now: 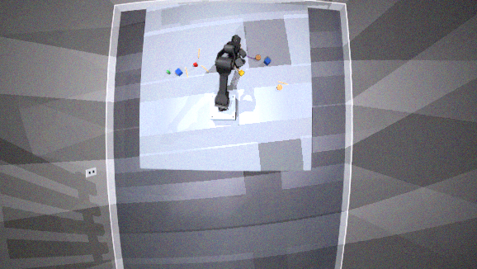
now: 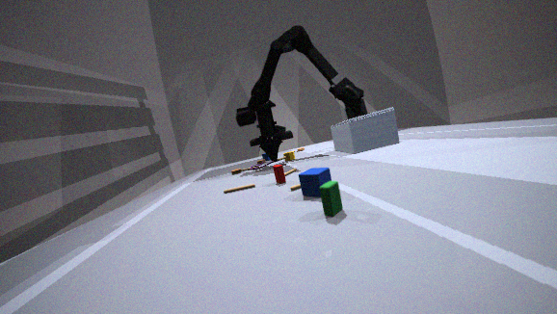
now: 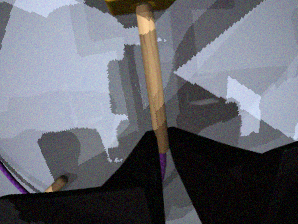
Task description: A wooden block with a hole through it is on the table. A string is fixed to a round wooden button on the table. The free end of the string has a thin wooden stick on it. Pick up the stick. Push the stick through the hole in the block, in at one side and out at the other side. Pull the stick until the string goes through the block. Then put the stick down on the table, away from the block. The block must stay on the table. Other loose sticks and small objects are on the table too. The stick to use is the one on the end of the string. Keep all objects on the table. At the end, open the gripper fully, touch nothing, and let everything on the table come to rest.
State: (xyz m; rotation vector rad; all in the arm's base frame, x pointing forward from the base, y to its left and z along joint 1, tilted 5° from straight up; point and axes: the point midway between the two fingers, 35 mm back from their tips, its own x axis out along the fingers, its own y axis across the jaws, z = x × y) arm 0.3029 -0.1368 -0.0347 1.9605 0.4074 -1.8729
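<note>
My gripper tip is 70 mm past the yellow wooden block and 40 mm to the left of it. Round my gripper tip: thin wooden stick (10 mm to the right, 10 mm behind); round orange button (190 mm to the right, 20 mm ahead, 10 mm below); red block (270 mm to the left, 60 mm ahead, 10 mm above).
</note>
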